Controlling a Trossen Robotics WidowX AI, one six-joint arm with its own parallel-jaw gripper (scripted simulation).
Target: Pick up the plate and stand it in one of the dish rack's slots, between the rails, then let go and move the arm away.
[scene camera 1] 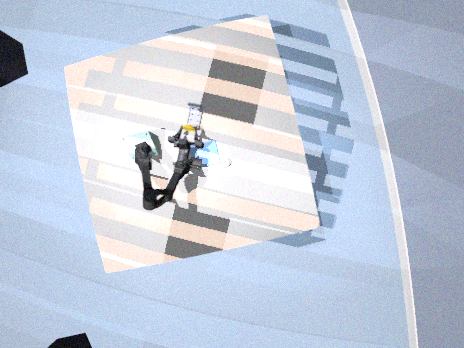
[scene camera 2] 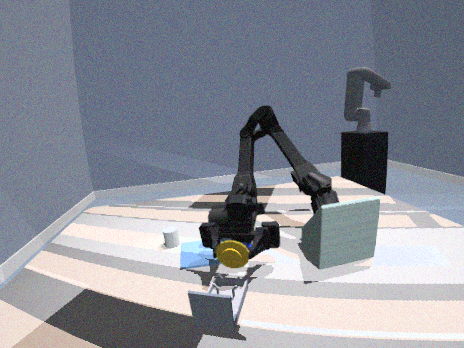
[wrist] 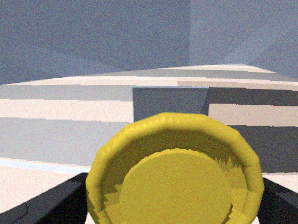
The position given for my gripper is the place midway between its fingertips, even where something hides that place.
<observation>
My gripper (scene camera 2: 231, 257) holds a yellow plate (scene camera 2: 232, 254). Further things: a grey dish rack (wrist: 147, 101).
The yellow plate also shows in the wrist view (wrist: 173, 160). My gripper also shows in the wrist view (wrist: 174, 185).
</observation>
